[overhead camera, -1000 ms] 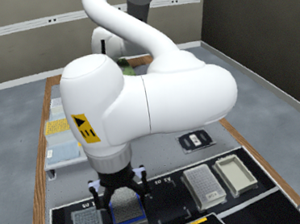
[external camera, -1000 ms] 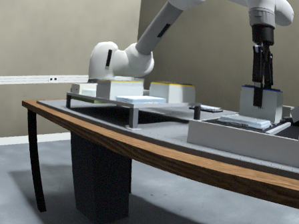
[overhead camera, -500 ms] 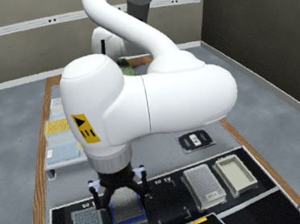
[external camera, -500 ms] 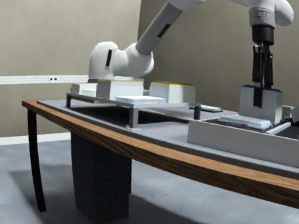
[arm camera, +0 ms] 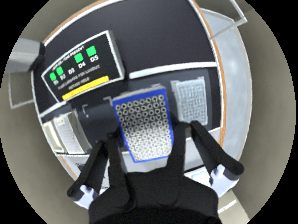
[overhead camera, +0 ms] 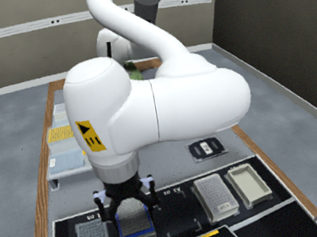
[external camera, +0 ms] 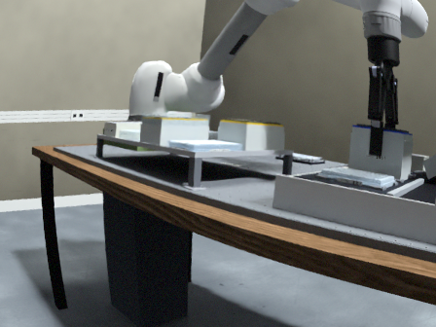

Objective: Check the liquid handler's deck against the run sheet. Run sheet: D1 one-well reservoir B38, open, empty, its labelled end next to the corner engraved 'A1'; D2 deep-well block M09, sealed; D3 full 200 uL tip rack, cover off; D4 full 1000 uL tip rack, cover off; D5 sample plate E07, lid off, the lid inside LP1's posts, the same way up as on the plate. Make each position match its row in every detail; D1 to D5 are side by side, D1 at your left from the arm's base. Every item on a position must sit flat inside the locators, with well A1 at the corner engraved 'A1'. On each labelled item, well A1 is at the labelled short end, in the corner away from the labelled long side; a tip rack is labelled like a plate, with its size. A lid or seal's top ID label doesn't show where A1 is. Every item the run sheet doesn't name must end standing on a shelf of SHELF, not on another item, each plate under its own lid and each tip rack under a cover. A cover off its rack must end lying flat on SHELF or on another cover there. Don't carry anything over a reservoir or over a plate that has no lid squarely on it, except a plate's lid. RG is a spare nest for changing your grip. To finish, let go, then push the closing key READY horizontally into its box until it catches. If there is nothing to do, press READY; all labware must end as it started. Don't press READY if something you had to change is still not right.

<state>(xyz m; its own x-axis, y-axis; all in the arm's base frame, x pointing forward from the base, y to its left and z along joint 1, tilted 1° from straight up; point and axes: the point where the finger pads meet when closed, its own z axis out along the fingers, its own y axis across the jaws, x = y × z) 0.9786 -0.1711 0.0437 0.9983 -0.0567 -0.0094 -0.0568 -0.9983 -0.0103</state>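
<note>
Now: hand 10 mm past the blue-rimmed tip rack and 10 mm to the left of it. The rest, counted from my hand: deep-well block: 10 mm ahead, 250 mm to the left, 50 mm below; then yellow-rimmed tip rack: 330 mm behind, 20 mm to the right, 10 mm below; then clear sample plate: 10 mm behind, 120 mm to the right, 60 mm below.
</note>
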